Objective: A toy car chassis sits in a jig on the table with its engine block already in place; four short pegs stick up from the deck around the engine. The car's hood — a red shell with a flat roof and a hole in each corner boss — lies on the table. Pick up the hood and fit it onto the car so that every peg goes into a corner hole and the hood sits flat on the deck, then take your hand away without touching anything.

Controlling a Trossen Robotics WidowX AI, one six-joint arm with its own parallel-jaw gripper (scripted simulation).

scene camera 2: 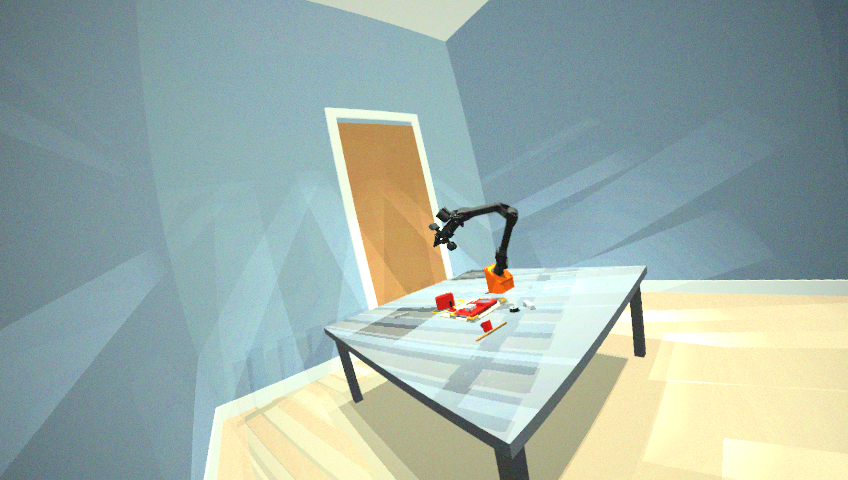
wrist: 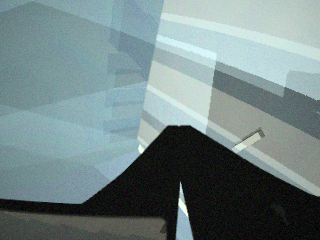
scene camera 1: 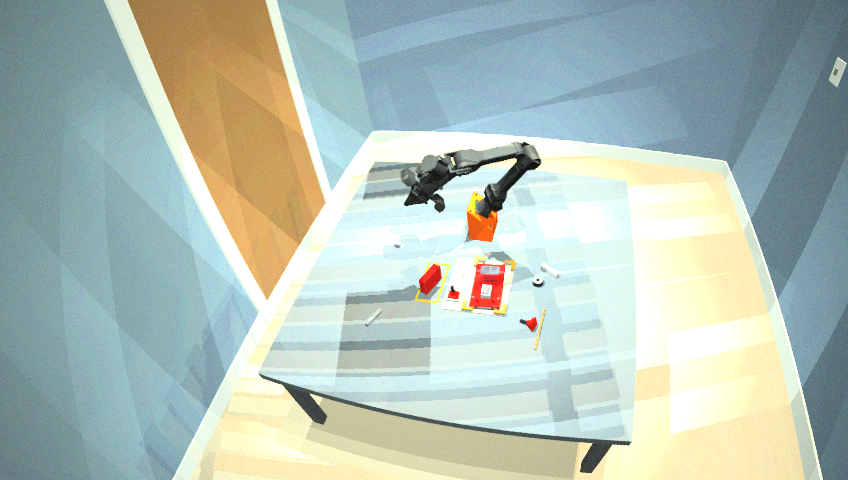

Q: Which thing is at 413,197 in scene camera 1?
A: My gripper.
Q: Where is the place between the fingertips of my gripper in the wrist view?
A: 178,136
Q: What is my gripper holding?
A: Nothing.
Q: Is my gripper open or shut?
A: Shut.
